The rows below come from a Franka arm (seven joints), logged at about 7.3 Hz.
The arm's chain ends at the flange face. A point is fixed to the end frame.
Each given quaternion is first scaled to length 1.
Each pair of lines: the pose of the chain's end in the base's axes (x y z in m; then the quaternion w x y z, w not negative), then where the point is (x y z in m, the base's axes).
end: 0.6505, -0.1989, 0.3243, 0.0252, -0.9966, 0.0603, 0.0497
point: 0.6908 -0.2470 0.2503
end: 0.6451, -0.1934, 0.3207, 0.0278, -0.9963, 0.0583, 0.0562
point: 0.6846 -0.2409 0.2459
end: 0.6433, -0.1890, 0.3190, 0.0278, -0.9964, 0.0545, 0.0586
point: 0.6829 -0.2361 0.2440
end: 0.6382, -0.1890, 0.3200, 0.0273, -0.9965, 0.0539, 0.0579
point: 0.6779 -0.2361 0.2451
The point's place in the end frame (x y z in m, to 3 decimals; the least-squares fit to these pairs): 0.053 0.046 0.067
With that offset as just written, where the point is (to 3 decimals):
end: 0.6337, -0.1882, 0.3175, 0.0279, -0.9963, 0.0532, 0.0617
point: 0.673 -0.235 0.242
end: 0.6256, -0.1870, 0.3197, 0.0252, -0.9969, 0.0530, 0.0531
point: 0.666 -0.234 0.245
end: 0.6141, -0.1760, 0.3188, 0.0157, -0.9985, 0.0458, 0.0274
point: 0.659 -0.224 0.248
